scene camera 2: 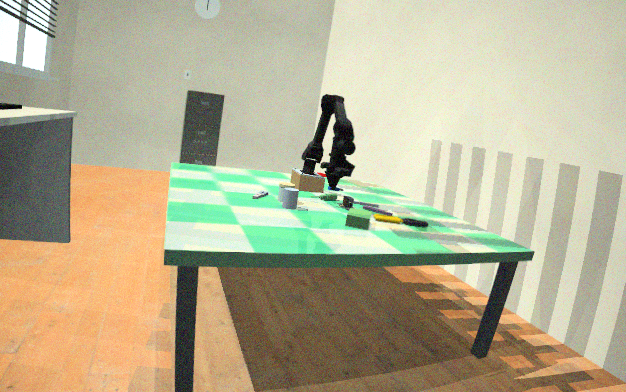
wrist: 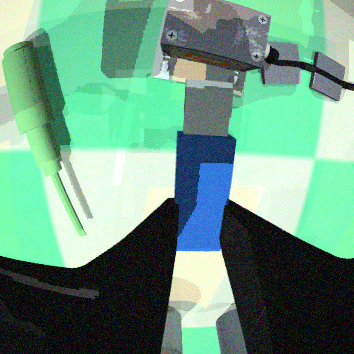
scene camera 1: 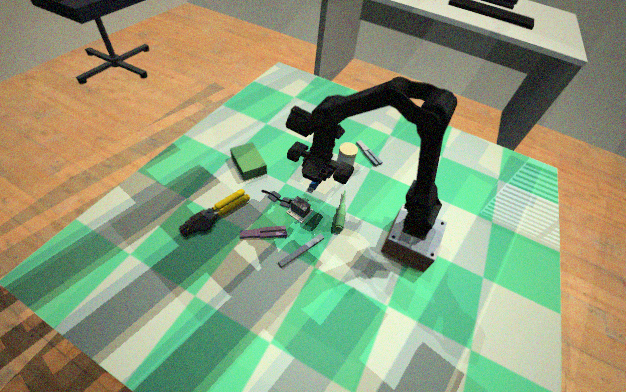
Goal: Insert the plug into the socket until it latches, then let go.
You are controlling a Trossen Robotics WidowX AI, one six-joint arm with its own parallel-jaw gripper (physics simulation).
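Frame: origin at the arm's base, x ahead, y left, z up, level; millimetres.
Seen in the pictures: gripper, fingertip midpoint: (scene camera 2: 331, 189) (wrist: 197, 207) (scene camera 1: 316, 181); arm's base at its link origin: (scene camera 2: 307, 173) (scene camera 1: 416, 226).
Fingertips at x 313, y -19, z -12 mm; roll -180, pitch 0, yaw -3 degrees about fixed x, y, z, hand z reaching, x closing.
Note:
Offsets run from my fingertips to a thing's top centre. "spot": to the spot under its first point.
The plug @[dx +1, dy +18, dz +10 mm] (scene camera 1: 313, 186) (scene camera 2: 335, 189) (wrist: 205, 170) has a blue body and a grey tip. My gripper (scene camera 1: 321, 175) (scene camera 2: 334, 185) (wrist: 197, 207) is shut on its blue body and holds it above the table, tip towards the socket. The socket @[dx +16, dy +79, dz -24 mm] (scene camera 1: 300, 206) (scene camera 2: 348, 201) (wrist: 215, 32) is a grey metal box with screws, a dark opening with an orange strip, a pale base plate and a black cable. In the wrist view the tip ends just below the opening, overlapping the base plate; in scene camera 1 a gap shows between plug and socket. The exact height difference is unclear.
A green screwdriver @[dx -99, dy +16, dz -41 mm] (scene camera 1: 339, 218) (wrist: 30, 95) lies near the socket. Also on the table (scene camera 2: 350, 259) are a green block @[dx +251, dy -8, dz -28 mm] (scene camera 1: 247, 162) (scene camera 2: 358, 219), yellow-handled pliers @[spot: dx +209, dy +157, dz -56 mm] (scene camera 1: 230, 201) (scene camera 2: 387, 219), a purple tool @[dx +69, dy +200, dz -56 mm] (scene camera 1: 263, 232), a grey bar @[dx -53, dy +196, dz -58 mm] (scene camera 1: 301, 251) and a cylinder (scene camera 1: 348, 155) (scene camera 2: 290, 198).

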